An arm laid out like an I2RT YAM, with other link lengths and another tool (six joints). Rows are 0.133 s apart.
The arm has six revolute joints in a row. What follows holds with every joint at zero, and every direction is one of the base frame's. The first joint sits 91.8 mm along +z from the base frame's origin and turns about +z. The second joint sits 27.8 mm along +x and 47.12 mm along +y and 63.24 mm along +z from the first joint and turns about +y. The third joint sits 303.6 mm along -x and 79.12 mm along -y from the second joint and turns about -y. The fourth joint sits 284.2 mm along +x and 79.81 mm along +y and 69.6 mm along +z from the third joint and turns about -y. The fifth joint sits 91.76 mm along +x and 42.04 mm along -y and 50.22 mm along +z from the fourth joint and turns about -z. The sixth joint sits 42.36 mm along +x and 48.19 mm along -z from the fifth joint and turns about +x. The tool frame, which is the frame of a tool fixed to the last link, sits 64 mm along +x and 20 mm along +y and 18 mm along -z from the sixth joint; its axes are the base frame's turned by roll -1.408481, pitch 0.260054 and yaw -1.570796 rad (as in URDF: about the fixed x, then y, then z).
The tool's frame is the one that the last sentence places.
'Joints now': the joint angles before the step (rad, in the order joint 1, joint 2, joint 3, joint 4, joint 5, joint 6). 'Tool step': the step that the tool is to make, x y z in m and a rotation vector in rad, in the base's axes. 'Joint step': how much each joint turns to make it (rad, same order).
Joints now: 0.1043 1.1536 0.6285 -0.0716 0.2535 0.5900
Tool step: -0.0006 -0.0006 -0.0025 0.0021 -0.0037 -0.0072
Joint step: 0.0000 -0.0005 -0.0111 0.0131 0.0050 0.0056
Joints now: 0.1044 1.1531 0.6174 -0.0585 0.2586 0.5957
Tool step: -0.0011 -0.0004 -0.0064 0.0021 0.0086 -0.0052
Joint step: -0.0001 0.0061 -0.0142 0.0105 0.0026 0.0055
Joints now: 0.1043 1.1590 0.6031 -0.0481 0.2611 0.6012
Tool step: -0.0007 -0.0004 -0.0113 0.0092 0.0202 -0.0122
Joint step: 0.0000 0.0188 -0.0176 0.0128 0.0035 0.0168
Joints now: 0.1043 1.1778 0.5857 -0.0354 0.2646 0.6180
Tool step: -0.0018 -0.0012 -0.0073 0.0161 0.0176 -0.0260
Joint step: 0.0001 0.0086 -0.0099 -0.0056 0.0103 0.0310
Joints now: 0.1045 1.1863 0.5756 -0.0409 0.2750 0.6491
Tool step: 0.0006 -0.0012 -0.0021 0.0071 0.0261 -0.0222
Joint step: -0.0002 0.0130 0.0164 -0.0347 0.0112 0.0222
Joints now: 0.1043 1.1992 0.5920 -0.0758 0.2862 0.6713
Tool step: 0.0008 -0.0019 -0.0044 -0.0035 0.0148 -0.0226
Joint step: 0.0002 0.0148 0.0024 -0.0066 0.0188 0.0136
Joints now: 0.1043 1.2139 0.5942 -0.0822 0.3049 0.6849
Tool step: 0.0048 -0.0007 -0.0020 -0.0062 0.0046 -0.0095
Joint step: 0.0000 0.0244 0.0108 0.0079 0.0109 0.0019
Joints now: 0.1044 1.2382 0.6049 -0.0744 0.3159 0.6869
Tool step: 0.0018 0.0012 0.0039 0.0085 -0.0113 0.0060
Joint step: 0.0000 -0.0022 0.0065 0.0030 -0.0093 0.0017
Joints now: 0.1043 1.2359 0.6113 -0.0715 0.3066 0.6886
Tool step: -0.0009 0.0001 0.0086 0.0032 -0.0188 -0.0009
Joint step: 0.0007 -0.0222 0.0070 -0.0108 0.0004 0.0020
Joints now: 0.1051 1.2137 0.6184 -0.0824 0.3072 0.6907
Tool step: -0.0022 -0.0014 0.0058 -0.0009 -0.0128 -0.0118
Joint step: 0.0000 -0.0210 0.0015 -0.0117 0.0106 0.0059
